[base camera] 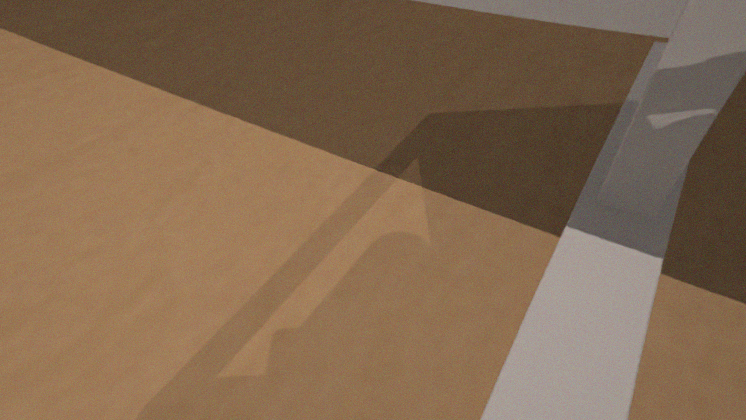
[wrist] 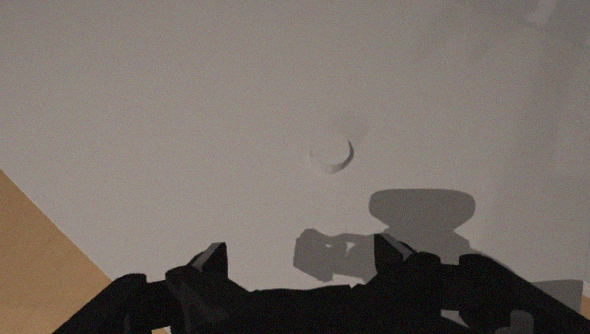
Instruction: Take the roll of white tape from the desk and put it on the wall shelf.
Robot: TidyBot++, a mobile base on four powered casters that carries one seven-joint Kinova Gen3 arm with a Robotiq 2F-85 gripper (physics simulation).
Observation:
In view: the gripper (wrist: 301,254) and a white desk (base camera: 580,343).
The white desk also shows in the wrist view (wrist: 144,138).

